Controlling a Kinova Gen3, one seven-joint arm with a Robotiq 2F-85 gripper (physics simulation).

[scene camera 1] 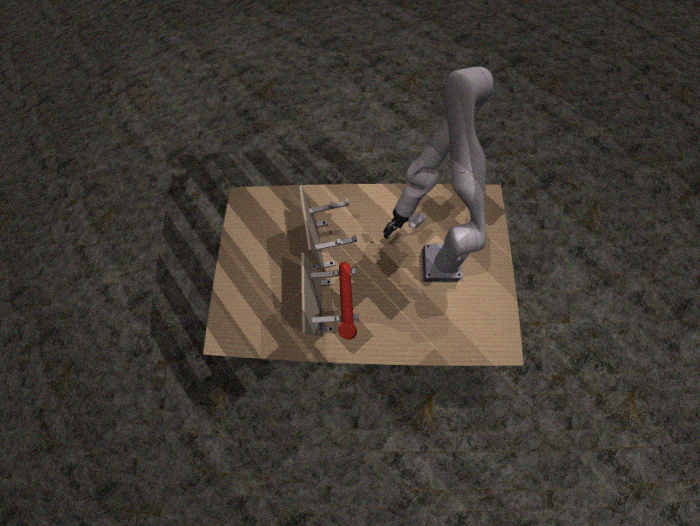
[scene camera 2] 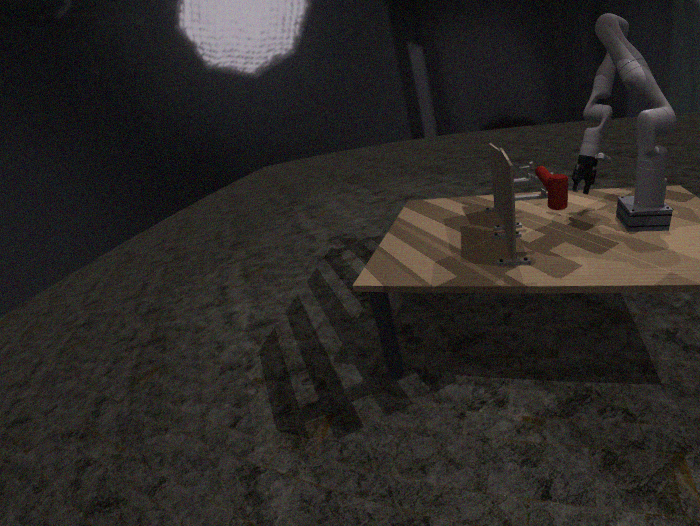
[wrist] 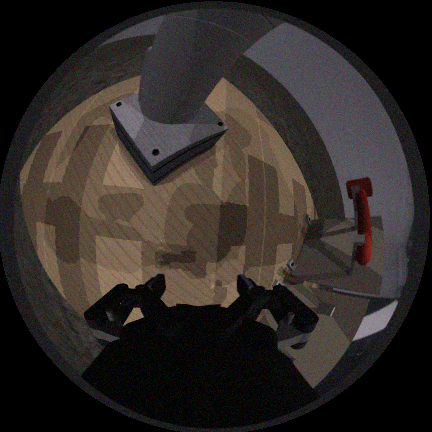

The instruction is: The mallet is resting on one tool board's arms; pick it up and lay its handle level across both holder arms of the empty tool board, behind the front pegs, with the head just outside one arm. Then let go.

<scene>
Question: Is my gripper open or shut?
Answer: Open.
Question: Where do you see a red mallet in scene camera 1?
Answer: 347, 330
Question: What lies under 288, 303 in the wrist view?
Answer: My gripper.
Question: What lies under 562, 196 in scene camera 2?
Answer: A red mallet.
</scene>
